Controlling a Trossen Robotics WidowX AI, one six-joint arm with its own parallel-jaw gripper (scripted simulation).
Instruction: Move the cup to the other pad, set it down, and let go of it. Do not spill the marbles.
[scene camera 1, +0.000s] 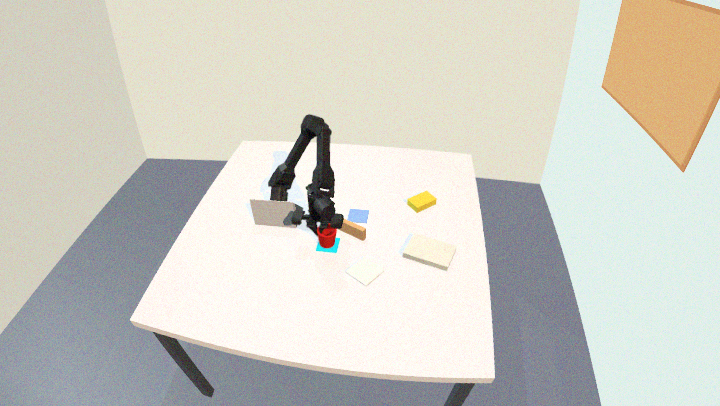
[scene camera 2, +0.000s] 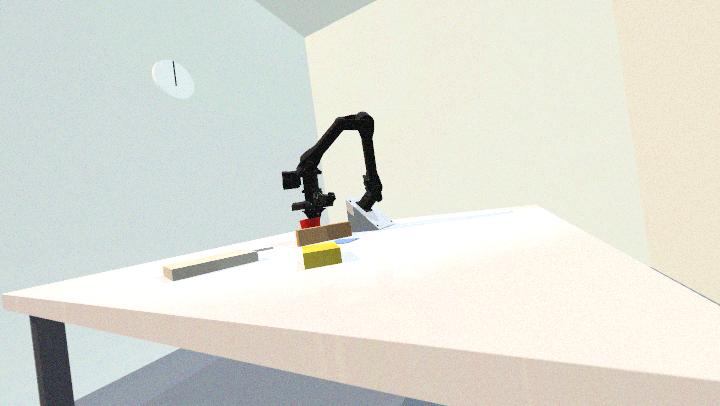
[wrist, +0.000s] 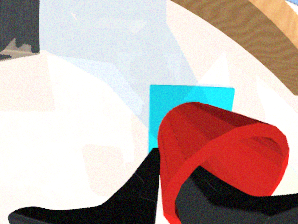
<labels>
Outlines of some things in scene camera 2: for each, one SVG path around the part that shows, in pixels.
My gripper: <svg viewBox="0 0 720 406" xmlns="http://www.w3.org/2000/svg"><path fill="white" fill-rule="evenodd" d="M333 192L323 194L319 186L304 187L302 193L305 194L305 201L293 203L292 211L305 209L302 212L305 213L309 220L321 217L321 213L326 209L323 207L333 206L334 200L336 200Z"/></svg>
A yellow block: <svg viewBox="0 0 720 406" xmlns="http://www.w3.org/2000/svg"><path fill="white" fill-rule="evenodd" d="M340 247L334 242L303 246L305 270L342 263Z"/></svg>
</labels>
